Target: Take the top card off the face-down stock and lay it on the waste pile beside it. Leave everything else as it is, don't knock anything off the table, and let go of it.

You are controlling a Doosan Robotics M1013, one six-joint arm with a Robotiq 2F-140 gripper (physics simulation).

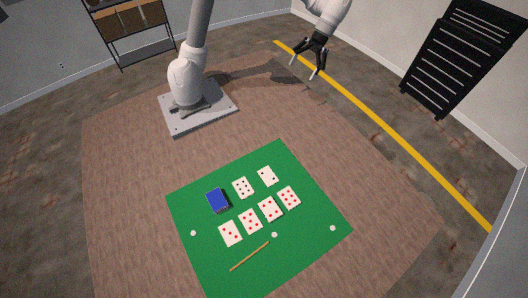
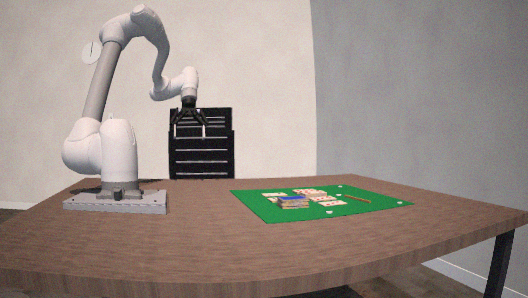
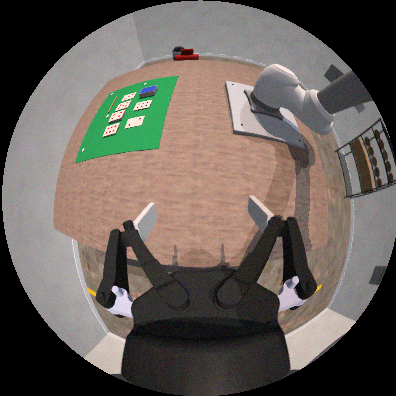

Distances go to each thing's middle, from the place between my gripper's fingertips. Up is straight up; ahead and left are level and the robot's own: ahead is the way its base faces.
I see my gripper 400 mm short of the green mat (image 1: 303, 234), 540 mm to the left of it and 230 mm above it.
